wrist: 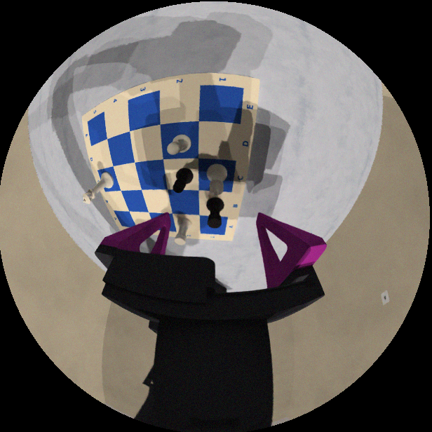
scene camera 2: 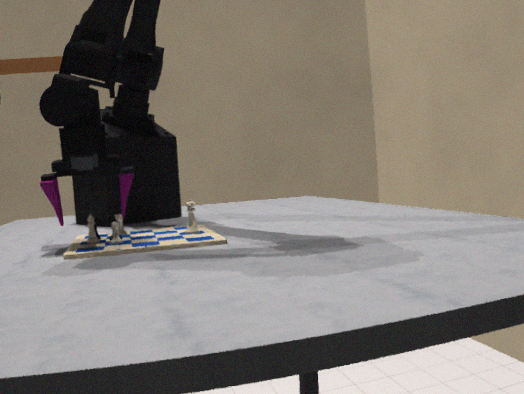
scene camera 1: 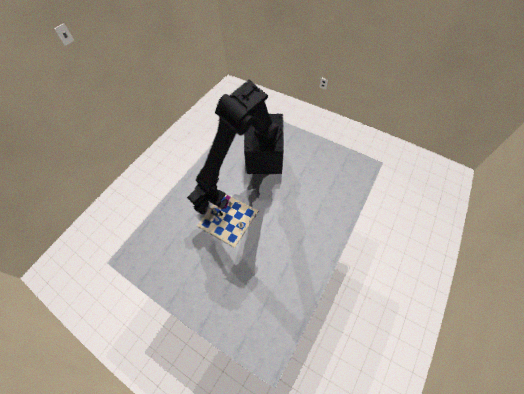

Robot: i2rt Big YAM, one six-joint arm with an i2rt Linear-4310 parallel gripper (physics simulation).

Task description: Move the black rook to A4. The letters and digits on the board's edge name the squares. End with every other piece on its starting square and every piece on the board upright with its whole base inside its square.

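Places are measured from the arm's base along level axes (x ahead, y left, z up), in centimetres.
Pixels of known places: gripper, fingertip midpoint: (scene camera 2: 93,221) (scene camera 1: 218,203); arm's base at its link origin: (scene camera 2: 128,121) (scene camera 1: 268,130).
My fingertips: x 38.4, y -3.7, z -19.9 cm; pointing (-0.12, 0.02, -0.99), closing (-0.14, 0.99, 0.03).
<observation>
For each thing: its middle in the pictures, then the offset to it from my fingertips. Level surfaces: height alone.
- cream board at the middle of its body: (scene camera 2: 143,239) (scene camera 1: 228,218) dx +2.6, dy +7.9, dz -3.2 cm
- tall pale C5 piece at the middle of its body: (scene camera 2: 191,216) dx +1.9, dy +15.6, dz -0.3 cm
- pale C1 piece at the middle of its body: (scene camera 2: 91,228) dx +3.7, dy +0.3, dz -0.7 cm
- grey table at its surface level: dz -3.5 cm
The blue and cream board (scene camera 1: 215,234) (scene camera 2: 150,248) (wrist: 251,95) lies on the table. In the wrist view, one black piece (wrist: 215,205) stands on B1 and another black piece (wrist: 184,176) stands on C2; their tops are too blurred to tell which is the rook. Pale pieces stand on C1 (wrist: 217,173), D2 (wrist: 180,144), A2 (wrist: 182,230) and C5 (wrist: 105,180). A4 is partly hidden by a finger. My gripper (scene camera 2: 93,220) (wrist: 213,217) is open and empty above the A and B side, its fingertips either side of the B1 piece in the wrist view.
The tall pale C5 piece (scene camera 2: 191,218) stands apart at the board's far right in scene camera 2. The pale C1 piece (scene camera 2: 91,231) stands close to the B1 piece. The grey table (scene camera 1: 300,200) (scene camera 2: 280,300) extends around the board. The arm's black base (scene camera 1: 264,159) stands behind.
</observation>
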